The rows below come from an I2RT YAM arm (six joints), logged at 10 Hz.
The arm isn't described. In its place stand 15 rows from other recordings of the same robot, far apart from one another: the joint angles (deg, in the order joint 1, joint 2, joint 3, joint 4, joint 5, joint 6), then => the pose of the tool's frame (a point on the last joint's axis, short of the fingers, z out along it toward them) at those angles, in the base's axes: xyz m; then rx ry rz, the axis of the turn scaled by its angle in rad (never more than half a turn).
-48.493, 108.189, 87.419, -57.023, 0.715, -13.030 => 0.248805 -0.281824 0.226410 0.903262 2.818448 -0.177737
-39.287, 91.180, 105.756, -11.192, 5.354, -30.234 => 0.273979 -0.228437 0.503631 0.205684 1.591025 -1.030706
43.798, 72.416, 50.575, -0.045, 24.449, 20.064 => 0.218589 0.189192 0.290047 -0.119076 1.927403 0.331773
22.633, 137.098, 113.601, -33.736, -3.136, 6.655 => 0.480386 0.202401 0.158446 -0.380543 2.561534 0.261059
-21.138, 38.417, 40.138, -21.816, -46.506, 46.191 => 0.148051 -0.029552 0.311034 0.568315 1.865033 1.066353
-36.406, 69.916, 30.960, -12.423, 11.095, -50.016 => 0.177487 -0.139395 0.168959 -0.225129 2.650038 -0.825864
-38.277, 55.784, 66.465, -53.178, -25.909, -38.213 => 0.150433 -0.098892 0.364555 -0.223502 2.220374 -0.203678
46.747, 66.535, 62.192, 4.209, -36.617, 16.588 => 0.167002 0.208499 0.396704 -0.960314 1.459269 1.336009
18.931, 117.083, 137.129, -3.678, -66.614, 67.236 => 0.400247 0.171822 0.513733 -0.530416 1.721599 1.885147
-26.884, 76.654, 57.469, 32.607, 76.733, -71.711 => 0.243074 -0.162081 0.365601 0.779334 1.866153 -2.108566
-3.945, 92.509, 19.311, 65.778, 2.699, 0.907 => 0.267707 -0.020142 0.145903 0.107125 1.697411 -0.079630
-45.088, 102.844, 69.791, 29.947, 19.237, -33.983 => 0.291197 -0.308707 0.281729 0.454902 1.737446 -1.300990
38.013, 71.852, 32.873, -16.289, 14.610, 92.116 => 0.184973 0.133188 0.167772 1.274236 2.266283 0.596293
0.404, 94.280, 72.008, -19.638, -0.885, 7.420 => 0.370711 0.003164 0.266228 0.133037 2.299902 0.087876
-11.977, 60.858, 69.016, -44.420, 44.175, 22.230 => 0.196073 -0.066954 0.379371 1.003997 1.832198 -0.734487
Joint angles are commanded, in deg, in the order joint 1, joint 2, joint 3, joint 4, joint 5, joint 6. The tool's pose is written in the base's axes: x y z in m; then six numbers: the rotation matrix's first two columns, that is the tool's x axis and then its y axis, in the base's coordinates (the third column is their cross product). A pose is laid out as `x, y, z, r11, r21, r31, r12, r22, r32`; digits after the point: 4 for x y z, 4 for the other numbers.
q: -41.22 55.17 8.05 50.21 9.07 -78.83
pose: 0.1384, -0.1287, 0.1974, -0.7467, -0.6338, -0.2018, 0.1888, 0.0890, -0.9780
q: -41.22 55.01 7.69 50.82 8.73 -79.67
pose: 0.1377, -0.1278, 0.1970, -0.7446, -0.6404, -0.1881, 0.1824, 0.0758, -0.9803
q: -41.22 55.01 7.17 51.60 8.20 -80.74
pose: 0.1370, -0.1267, 0.1956, -0.7414, -0.6492, -0.1698, 0.1709, 0.0621, -0.9833
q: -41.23 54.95 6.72 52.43 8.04 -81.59
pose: 0.1361, -0.1259, 0.1949, -0.7413, -0.6528, -0.1560, 0.1653, 0.0477, -0.9851
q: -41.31 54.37 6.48 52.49 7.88 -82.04
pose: 0.1349, -0.1251, 0.1953, -0.7409, -0.6549, -0.1489, 0.1644, 0.0381, -0.9857
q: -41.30 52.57 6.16 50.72 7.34 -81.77
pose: 0.1329, -0.1228, 0.1953, -0.7345, -0.6613, -0.1522, 0.1633, 0.0455, -0.9855
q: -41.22 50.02 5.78 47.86 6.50 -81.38
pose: 0.1304, -0.1196, 0.1948, -0.7242, -0.6715, -0.1566, 0.1578, 0.0597, -0.9857
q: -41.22 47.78 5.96 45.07 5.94 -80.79
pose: 0.1288, -0.1177, 0.1966, -0.7169, -0.6773, -0.1656, 0.1594, 0.0720, -0.9846
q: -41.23 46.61 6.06 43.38 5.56 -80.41
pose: 0.1279, -0.1167, 0.1971, -0.7124, -0.6806, -0.1711, 0.1580, 0.0820, -0.9840
